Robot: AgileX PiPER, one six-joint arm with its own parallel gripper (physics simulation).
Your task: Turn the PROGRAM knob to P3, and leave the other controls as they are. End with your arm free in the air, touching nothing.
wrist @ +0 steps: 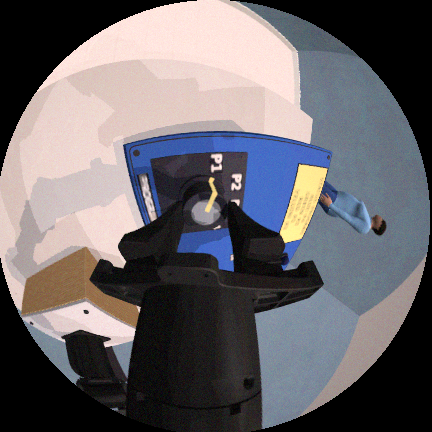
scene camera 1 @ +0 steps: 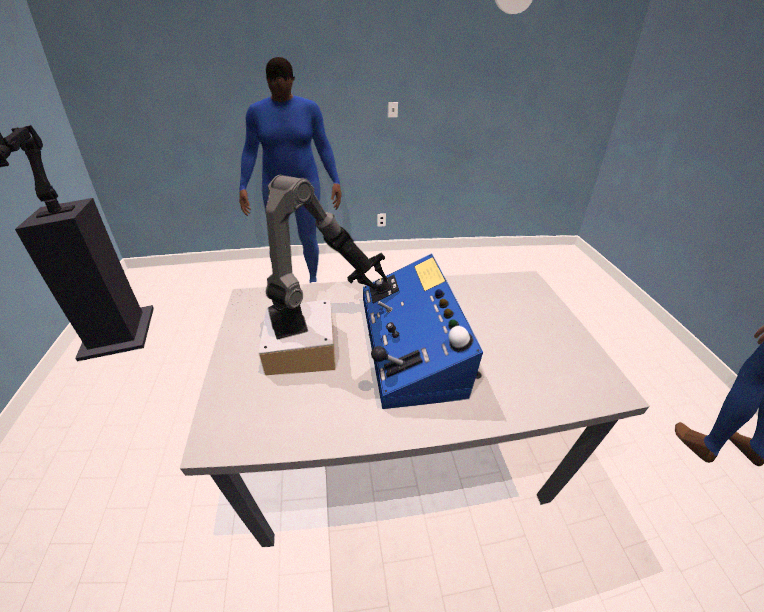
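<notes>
The PROGRAM knob (scene camera 1: pixel 379 281) (wrist: pixel 205 212) is a dark round knob with a pale grey cap, on a black plate at the far end of the blue panel (scene camera 1: pixel 414 315) (wrist: pixel 267 165). Its yellow pointer line is directed toward the P1 label (wrist: pixel 216 163) in the wrist view. The P2 label (wrist: pixel 236 182) is readable beside it; the P3 label is mostly hidden by the right finger. My gripper (scene camera 1: pixel 380 283) (wrist: pixel 205 210) has its black fingertips close against both sides of the knob and looks shut on it.
On the panel are a toggle lever (scene camera 1: pixel 384 306), a small black control (scene camera 1: pixel 392 329), a slotted lever with a black ball (scene camera 1: pixel 379 353), several dark round lamps and a white dome (scene camera 1: pixel 459 337). A yellow note (scene camera 1: pixel 429 273) (wrist: pixel 305 200) lies beside the knob plate. People stand around the table.
</notes>
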